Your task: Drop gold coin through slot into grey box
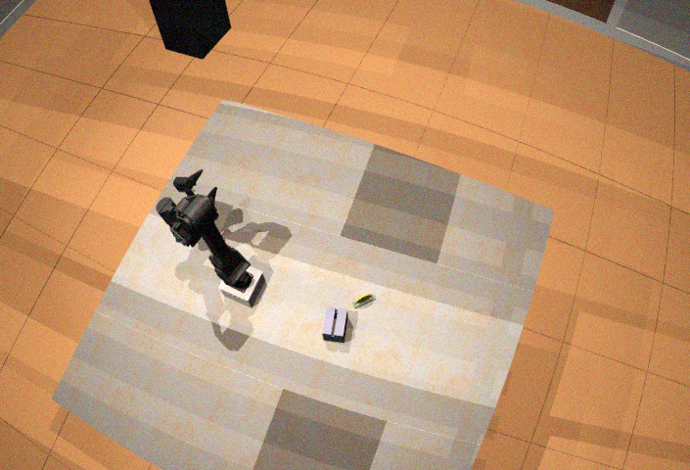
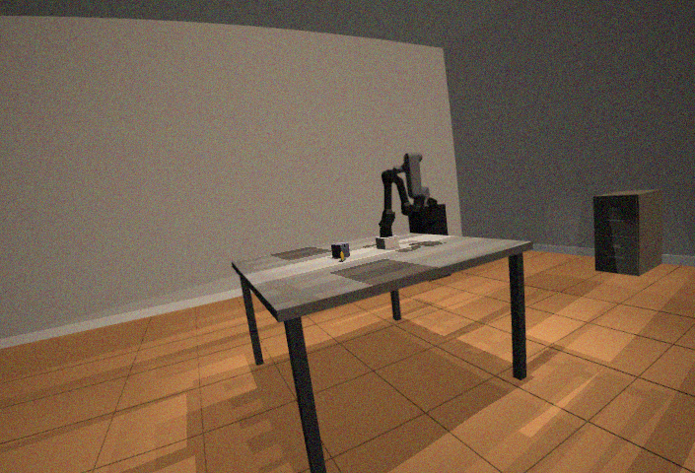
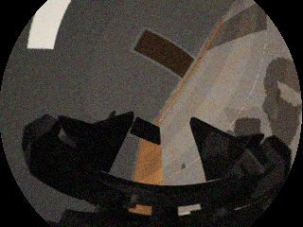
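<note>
Now: gripper tip 570 mm short of the thin gold coin, 140 mm above it and 90 mm to the left of it.
</note>
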